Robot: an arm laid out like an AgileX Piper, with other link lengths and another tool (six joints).
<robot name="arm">
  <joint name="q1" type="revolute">
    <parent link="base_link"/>
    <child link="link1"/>
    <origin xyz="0 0 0.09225" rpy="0 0 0"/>
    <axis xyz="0 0 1"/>
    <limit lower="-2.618" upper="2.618"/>
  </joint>
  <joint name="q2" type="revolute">
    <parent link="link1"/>
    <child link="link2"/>
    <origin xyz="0 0 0" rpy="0 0 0"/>
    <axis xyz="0 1 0"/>
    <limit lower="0" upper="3.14"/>
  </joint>
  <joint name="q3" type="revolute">
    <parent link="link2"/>
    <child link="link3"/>
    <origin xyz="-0.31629 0 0.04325" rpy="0 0 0"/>
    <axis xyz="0 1 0"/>
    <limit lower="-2.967" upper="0"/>
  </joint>
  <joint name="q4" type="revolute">
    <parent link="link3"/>
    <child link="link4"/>
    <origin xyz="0.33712 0 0.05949" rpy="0 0 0"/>
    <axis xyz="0.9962 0 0.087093"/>
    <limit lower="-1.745" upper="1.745"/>
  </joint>
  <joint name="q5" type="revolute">
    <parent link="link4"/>
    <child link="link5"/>
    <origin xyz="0 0 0" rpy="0 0 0"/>
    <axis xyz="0 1 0"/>
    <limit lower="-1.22" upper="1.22"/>
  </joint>
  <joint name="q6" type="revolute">
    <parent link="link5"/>
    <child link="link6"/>
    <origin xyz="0.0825 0 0.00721" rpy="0 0 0"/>
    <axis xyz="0.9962 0 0.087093"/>
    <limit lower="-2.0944" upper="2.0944"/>
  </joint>
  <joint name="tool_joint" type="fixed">
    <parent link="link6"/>
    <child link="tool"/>
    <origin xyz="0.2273 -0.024 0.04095" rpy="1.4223 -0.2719 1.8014"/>
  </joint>
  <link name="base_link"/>
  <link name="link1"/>
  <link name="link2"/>
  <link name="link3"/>
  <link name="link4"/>
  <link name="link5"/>
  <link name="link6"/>
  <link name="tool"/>
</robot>
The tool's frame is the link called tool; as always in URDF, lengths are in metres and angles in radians.
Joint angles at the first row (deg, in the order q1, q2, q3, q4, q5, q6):
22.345, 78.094, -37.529, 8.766, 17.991, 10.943
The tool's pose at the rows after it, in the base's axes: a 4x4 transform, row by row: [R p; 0 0 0 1], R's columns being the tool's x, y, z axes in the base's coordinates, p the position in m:
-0.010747 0.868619 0.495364 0.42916; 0.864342 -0.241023 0.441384 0.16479; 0.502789 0.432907 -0.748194 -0.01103; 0 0 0 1
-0.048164 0.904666 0.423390 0.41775; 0.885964 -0.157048 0.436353 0.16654; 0.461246 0.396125 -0.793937 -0.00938; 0 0 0 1
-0.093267 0.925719 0.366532 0.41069; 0.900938 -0.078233 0.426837 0.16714; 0.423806 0.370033 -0.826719 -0.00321; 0 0 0 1
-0.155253 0.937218 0.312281 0.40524; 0.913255 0.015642 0.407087 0.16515; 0.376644 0.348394 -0.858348 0.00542; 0 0 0 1
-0.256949 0.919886 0.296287 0.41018; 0.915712 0.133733 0.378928 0.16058; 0.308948 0.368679 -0.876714 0.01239; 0 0 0 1
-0.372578 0.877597 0.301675 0.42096; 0.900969 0.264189 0.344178 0.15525; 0.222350 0.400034 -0.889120 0.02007; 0 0 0 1
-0.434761 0.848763 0.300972 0.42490; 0.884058 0.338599 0.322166 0.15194; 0.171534 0.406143 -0.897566 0.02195; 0 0 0 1
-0.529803 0.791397 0.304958 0.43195; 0.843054 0.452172 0.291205 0.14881; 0.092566 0.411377 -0.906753 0.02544; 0 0 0 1
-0.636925 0.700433 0.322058 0.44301; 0.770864 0.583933 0.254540 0.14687; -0.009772 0.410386 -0.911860 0.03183; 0 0 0 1
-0.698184 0.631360 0.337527 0.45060; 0.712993 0.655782 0.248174 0.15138; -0.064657 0.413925 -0.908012 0.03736; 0 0 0 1
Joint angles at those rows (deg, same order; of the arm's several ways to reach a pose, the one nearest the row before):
22.346, 77.978, -38.732, 8.766, 22.461, 8.538
22.344, 77.980, -41.253, 8.710, 29.164, 4.754
22.345, 77.980, -43.832, 8.079, 34.836, 1.547
22.345, 77.980, -46.582, 6.704, 40.450, -2.063
22.345, 77.979, -47.785, 4.125, 41.999, -6.990
22.346, 77.980, -48.473, 0.745, 41.769, -12.432
22.346, 77.979, -48.529, -1.089, 41.597, -15.641
22.346, 77.979, -48.529, -3.667, 40.851, -20.970
22.346, 77.979, -48.530, -6.933, 39.248, -27.559
22.345, 77.980, -48.530, -7.734, 37.529, -32.430

